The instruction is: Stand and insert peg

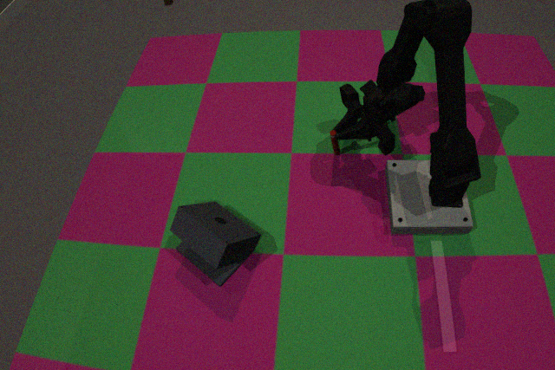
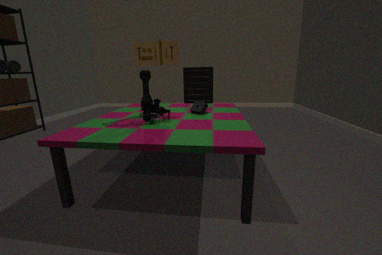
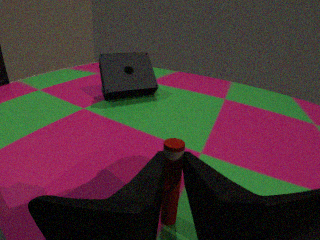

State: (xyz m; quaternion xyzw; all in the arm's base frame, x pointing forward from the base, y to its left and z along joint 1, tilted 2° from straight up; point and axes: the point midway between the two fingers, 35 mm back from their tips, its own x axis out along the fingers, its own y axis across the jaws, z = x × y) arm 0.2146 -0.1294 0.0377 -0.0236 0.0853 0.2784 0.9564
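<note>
My gripper tip is 1 cm above the red peg. Also, from my gripper tip: sloped panel: 25 cm to the left, 21 cm ahead, 2 cm below.
</note>
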